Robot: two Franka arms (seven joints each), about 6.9 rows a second.
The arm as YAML. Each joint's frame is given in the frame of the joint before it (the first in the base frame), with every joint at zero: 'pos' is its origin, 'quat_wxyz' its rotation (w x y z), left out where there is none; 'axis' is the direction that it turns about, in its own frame. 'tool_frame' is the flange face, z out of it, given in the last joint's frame.
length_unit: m
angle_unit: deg
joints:
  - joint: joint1
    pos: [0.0, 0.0, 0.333]
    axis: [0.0, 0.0, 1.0]
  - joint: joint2
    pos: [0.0, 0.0, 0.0]
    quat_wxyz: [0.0, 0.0, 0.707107, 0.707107]
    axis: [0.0, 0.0, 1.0]
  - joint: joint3
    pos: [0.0, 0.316, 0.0]
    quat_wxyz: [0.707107, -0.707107, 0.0, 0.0]
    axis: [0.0, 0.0, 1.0]
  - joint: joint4
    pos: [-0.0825, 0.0, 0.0]
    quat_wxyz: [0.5, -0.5, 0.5, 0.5]
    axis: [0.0, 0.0, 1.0]
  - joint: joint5
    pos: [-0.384, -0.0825, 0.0]
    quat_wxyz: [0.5, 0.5, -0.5, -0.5]
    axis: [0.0, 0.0, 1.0]
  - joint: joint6
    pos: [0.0, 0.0, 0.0]
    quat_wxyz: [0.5, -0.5, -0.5, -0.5]
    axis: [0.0, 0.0, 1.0]
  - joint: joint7
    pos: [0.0, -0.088, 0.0]
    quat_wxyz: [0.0, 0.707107, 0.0, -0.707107]
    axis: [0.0, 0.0, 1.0]
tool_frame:
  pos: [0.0, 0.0, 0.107]
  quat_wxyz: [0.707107, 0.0, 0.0, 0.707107]
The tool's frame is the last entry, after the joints.
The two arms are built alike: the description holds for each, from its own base.
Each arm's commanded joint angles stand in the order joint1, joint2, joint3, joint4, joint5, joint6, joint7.
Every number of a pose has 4 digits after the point.
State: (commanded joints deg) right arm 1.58 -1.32 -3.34 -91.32 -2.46 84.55 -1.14; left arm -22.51 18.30 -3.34 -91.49 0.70 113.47 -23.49
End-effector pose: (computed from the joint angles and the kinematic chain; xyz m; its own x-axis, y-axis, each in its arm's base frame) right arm 0.5362 -0.0218 0.6185 0.9953 -0.0146 -0.0957 -0.0109 -0.9992 0.0397; left arm 0.5974 -0.2840 0.4539 0.9975 -0.0412 0.0567 -0.0430 -0.9986 0.0320
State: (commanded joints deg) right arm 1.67 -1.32 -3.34 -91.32 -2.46 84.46 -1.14; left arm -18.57 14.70 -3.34 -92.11 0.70 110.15 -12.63
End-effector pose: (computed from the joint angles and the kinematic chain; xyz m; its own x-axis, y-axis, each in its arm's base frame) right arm 0.5361 -0.0209 0.6184 0.9952 -0.0131 -0.0973 -0.0093 -0.9992 0.0397; left arm 0.6004 -0.2368 0.4842 0.9852 -0.1621 0.0566 -0.1632 -0.9865 0.0159
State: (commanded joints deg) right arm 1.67 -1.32 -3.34 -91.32 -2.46 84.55 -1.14; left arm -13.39 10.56 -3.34 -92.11 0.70 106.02 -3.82
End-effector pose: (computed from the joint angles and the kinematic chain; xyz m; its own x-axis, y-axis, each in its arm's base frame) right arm 0.5363 -0.0209 0.6185 0.9953 -0.0131 -0.0957 -0.0093 -0.9992 0.0397; left arm 0.6004 -0.1767 0.5233 0.9727 -0.2246 0.0587 -0.2252 -0.9743 0.0027
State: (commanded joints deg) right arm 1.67 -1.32 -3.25 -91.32 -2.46 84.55 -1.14; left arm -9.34 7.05 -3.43 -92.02 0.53 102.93 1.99
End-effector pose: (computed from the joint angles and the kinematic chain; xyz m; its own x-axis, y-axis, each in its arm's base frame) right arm 0.5363 -0.0201 0.6185 0.9953 -0.0115 -0.0957 -0.0077 -0.9992 0.0397; left arm 0.5934 -0.1317 0.5567 0.9645 -0.2554 0.0674 -0.2557 -0.9668 -0.0041
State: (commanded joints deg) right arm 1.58 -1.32 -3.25 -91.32 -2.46 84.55 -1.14; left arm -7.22 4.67 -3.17 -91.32 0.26 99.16 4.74
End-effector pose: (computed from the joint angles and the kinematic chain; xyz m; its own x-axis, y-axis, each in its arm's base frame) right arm 0.5363 -0.0209 0.6185 0.9953 -0.0131 -0.0957 -0.0093 -0.9992 0.0397; left arm 0.5828 -0.1052 0.5813 0.9638 -0.2610 0.0552 -0.2612 -0.9653 -0.0046
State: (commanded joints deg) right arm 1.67 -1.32 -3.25 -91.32 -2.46 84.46 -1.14; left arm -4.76 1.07 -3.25 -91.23 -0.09 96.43 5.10
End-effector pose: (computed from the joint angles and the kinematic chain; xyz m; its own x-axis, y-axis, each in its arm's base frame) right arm 0.5361 -0.0201 0.6184 0.9952 -0.0116 -0.0973 -0.0077 -0.9992 0.0397; left arm 0.5653 -0.0794 0.6141 0.9714 -0.2262 0.0720 -0.2265 -0.9740 -0.0038
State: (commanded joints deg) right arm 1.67 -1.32 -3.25 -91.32 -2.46 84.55 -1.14; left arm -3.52 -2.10 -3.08 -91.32 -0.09 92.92 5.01
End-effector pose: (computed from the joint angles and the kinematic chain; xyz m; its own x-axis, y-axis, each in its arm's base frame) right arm 0.5363 -0.0201 0.6185 0.9953 -0.0115 -0.0957 -0.0077 -0.9992 0.0397; left arm 0.5447 -0.0638 0.6384 0.9775 -0.2010 0.0642 -0.2011 -0.9796 -0.0060
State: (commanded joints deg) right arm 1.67 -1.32 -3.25 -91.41 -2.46 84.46 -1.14; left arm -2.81 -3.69 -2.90 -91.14 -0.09 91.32 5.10
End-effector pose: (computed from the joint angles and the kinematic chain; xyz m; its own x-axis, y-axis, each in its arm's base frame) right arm 0.5361 -0.0201 0.6177 0.9950 -0.0116 -0.0989 -0.0077 -0.9992 0.0397; left arm 0.5342 -0.0546 0.6523 0.9800 -0.1874 0.0670 -0.1873 -0.9823 -0.0077
